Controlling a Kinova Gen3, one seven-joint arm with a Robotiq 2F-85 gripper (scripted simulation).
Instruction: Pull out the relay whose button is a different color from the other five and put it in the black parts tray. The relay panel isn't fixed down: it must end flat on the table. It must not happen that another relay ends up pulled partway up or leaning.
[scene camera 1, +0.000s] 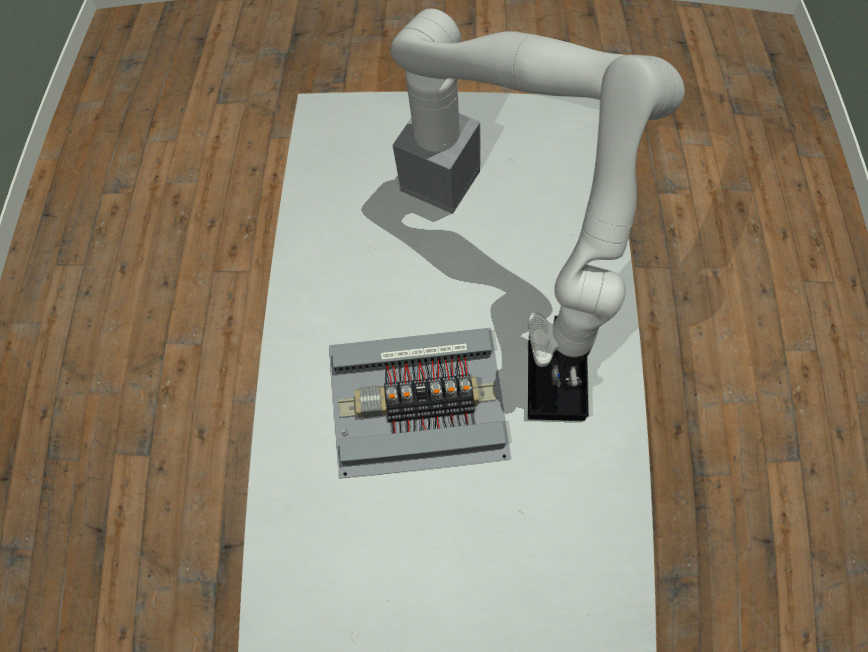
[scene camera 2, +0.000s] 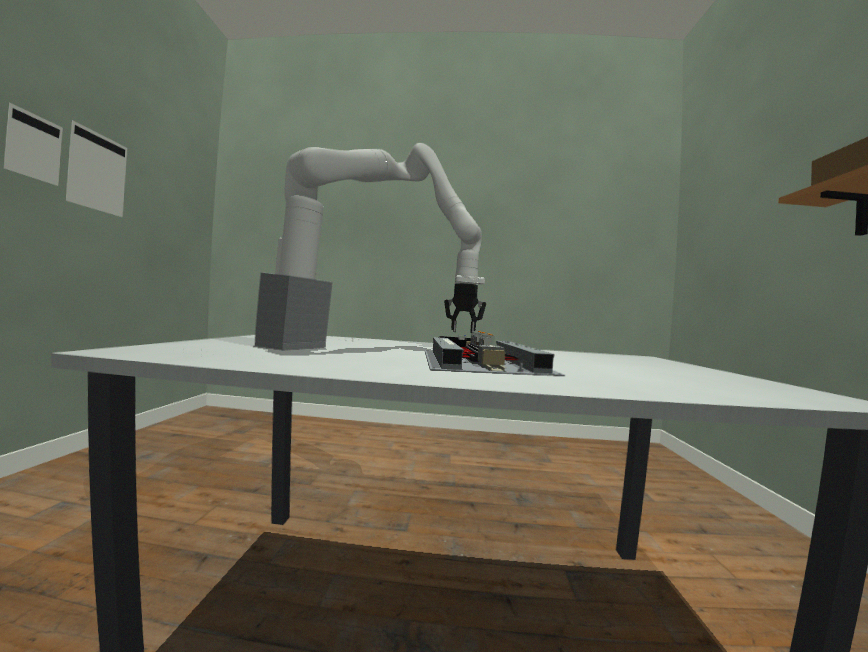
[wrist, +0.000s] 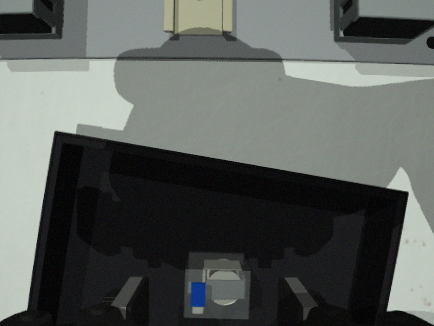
The pictures show: my gripper, a black parts tray and a grey relay panel.
My gripper is seen too in scene camera 1 and in the wrist view.
